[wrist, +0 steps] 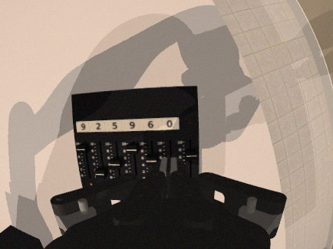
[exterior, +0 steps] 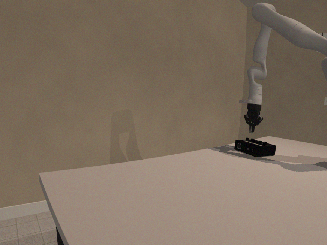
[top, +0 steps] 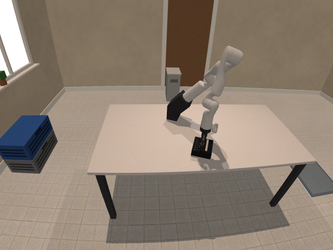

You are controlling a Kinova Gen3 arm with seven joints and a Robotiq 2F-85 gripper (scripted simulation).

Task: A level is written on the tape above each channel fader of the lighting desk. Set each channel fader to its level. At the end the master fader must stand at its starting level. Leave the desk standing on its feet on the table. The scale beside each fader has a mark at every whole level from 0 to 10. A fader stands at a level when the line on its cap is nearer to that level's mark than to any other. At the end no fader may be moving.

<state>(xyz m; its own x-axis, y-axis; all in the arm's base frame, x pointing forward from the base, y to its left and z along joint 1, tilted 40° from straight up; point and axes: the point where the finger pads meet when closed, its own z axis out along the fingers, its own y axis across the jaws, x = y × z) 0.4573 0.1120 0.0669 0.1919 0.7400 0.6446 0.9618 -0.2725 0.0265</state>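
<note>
The master fader cap is 20 mm ahead of my hand and 50 mm below it.
</note>
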